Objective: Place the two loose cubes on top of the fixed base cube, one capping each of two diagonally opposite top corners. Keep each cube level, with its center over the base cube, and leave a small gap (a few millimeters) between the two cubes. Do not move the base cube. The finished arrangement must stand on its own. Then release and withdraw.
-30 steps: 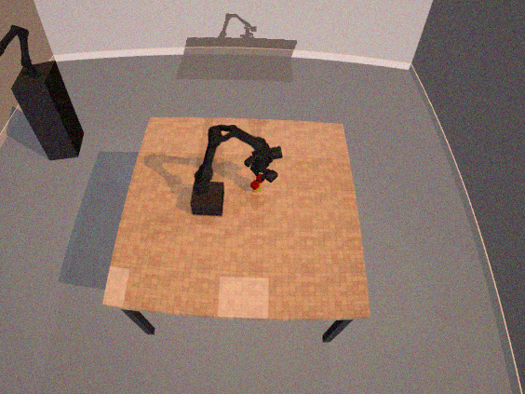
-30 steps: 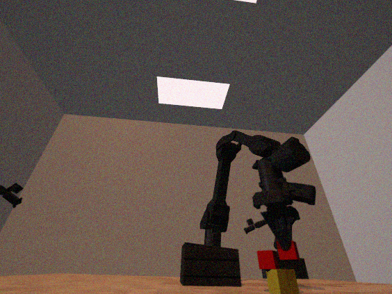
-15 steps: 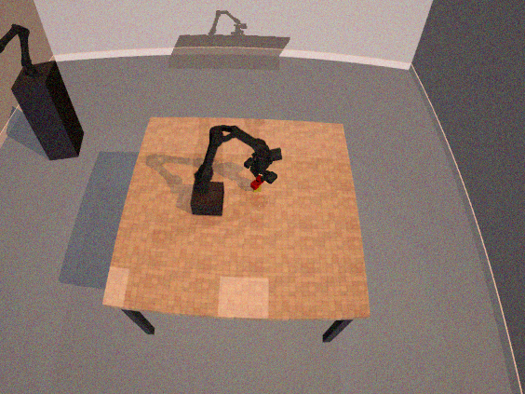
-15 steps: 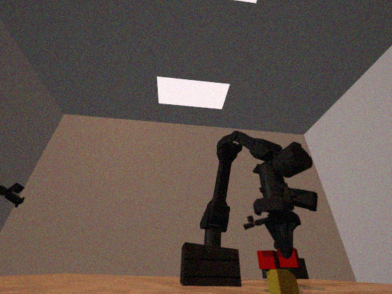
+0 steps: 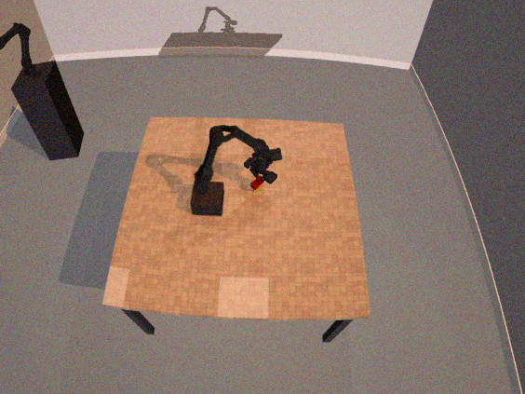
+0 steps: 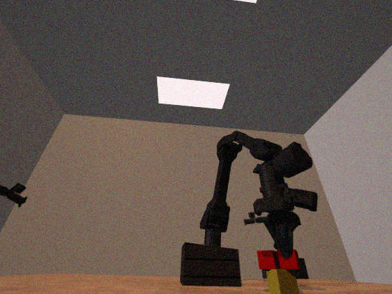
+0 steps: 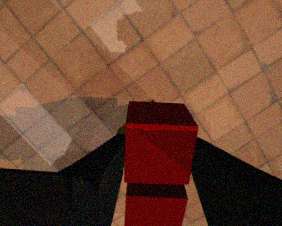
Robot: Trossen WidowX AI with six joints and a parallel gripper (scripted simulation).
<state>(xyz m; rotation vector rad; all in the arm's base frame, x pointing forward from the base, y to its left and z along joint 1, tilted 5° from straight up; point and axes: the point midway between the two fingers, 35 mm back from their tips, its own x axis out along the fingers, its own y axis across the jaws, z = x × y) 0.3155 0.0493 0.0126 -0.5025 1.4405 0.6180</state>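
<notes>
Now: the red cube 30 mm behind my gripper tip and 30 mm to the right of it. Round my gripper tip: yellow base cube: 20 mm behind, 20 mm to the right, 40 mm below.
</notes>
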